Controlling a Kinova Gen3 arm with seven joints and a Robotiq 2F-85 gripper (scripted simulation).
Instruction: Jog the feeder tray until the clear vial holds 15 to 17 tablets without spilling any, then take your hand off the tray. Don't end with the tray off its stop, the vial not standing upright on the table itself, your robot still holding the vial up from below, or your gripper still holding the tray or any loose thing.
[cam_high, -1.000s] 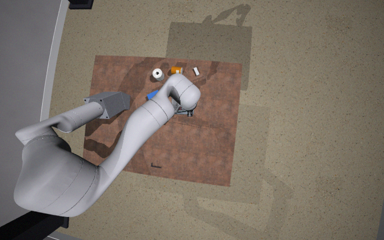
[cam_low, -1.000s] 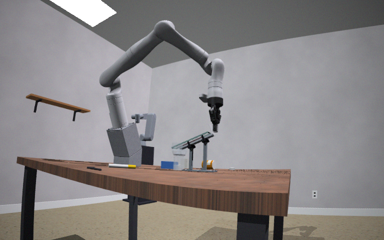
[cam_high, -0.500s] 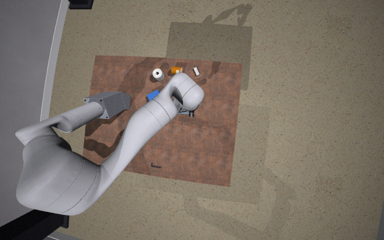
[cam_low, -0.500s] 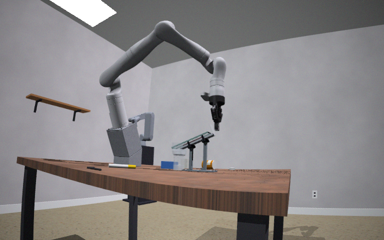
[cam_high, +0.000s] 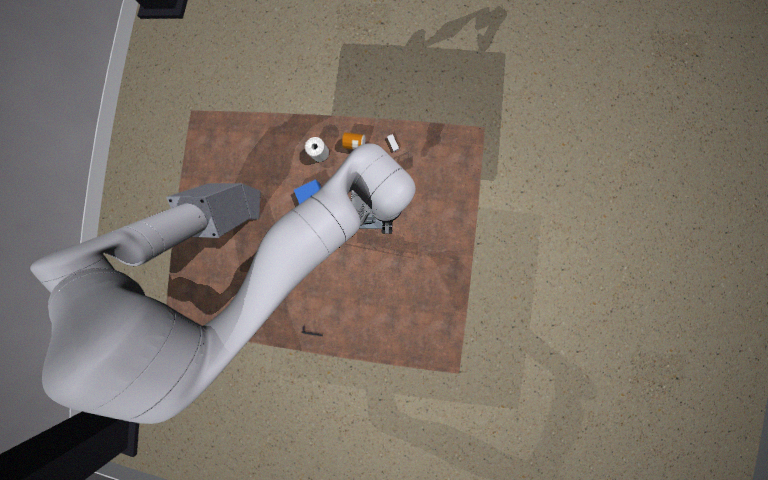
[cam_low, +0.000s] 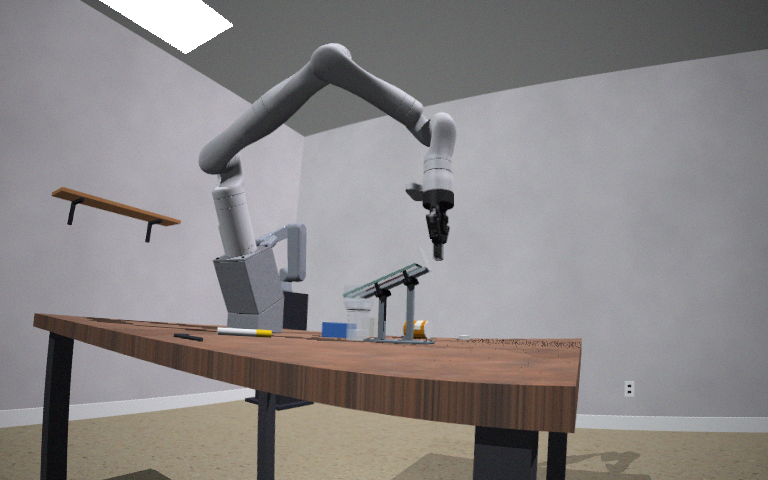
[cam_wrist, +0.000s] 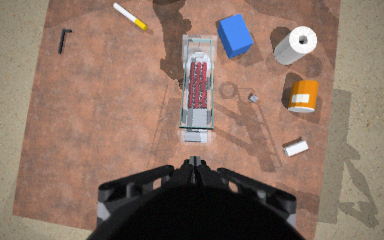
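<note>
Right now my hand is 100 mm past the feeder tray, 60 mm above it and 10 mm to the left of it. From my hand the other things lie so: small white block (290 mm to the left, 200 mm below, 40 mm behind); then clear vial (200 mm behind, 170 mm below, 30 mm to the right); then small grey piece (200 mm below, 160 mm behind, 140 mm to the left).
</note>
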